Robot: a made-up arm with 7 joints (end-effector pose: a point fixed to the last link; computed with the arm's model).
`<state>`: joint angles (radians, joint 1 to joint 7).
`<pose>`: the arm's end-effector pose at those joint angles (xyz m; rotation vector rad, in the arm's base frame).
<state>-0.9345 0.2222 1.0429 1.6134 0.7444 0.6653 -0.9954</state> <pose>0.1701 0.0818 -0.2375 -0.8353 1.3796 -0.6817</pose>
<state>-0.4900 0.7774 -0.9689 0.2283 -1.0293 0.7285 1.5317</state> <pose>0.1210 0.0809 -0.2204 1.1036 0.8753 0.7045</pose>
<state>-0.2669 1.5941 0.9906 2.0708 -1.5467 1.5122 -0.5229</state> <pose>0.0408 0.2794 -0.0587 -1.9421 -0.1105 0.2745</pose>
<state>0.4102 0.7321 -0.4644 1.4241 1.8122 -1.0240 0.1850</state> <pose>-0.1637 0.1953 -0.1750 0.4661 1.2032 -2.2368</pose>
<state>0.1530 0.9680 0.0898 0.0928 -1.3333 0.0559 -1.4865</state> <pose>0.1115 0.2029 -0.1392 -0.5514 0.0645 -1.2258</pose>
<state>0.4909 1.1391 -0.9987 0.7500 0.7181 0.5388 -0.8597</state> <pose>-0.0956 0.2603 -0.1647 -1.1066 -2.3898 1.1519</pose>
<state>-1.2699 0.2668 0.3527 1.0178 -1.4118 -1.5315 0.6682</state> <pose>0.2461 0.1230 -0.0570 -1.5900 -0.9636 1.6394</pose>
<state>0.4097 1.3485 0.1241 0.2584 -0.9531 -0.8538 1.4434</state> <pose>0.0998 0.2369 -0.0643 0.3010 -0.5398 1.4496</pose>
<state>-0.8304 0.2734 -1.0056 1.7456 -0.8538 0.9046 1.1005</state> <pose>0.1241 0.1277 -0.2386 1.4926 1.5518 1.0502</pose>
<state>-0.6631 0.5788 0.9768 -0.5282 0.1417 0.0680 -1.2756</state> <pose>0.1113 0.1842 0.0361 1.0681 -0.4469 -0.2259</pose>
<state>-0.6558 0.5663 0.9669 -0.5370 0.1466 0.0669 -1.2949</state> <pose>0.1123 0.1824 0.0343 1.0720 -0.4314 -0.2533</pose>
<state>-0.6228 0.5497 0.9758 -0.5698 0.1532 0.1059 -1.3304</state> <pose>0.1095 0.1822 0.0301 1.0554 -0.3772 -0.2800</pose>
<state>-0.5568 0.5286 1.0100 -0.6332 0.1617 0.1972 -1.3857</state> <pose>0.1015 0.1837 0.0231 1.0088 -0.2756 -0.3024</pose>
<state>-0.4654 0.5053 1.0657 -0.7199 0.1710 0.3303 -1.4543</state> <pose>0.0883 0.1859 0.0150 0.9345 -0.1437 -0.3149</pose>
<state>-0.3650 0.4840 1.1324 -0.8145 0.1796 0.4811 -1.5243</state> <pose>0.0721 0.1873 0.0077 0.8457 -0.0098 -0.3135</pose>
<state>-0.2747 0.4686 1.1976 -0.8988 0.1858 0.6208 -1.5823</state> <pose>0.0564 0.1874 0.0028 0.7616 0.0996 -0.2981</pose>
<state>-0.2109 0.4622 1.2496 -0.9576 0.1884 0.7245 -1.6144</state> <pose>0.0445 0.1868 0.0006 0.7008 0.1676 -0.2710</pose>
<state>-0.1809 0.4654 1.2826 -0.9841 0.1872 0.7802 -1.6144</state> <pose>0.0381 0.1868 0.0005 0.6718 0.1918 -0.2357</pose>
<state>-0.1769 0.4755 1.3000 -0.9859 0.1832 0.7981 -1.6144</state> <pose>0.0359 0.1876 0.0016 0.6650 0.1930 -0.2201</pose>
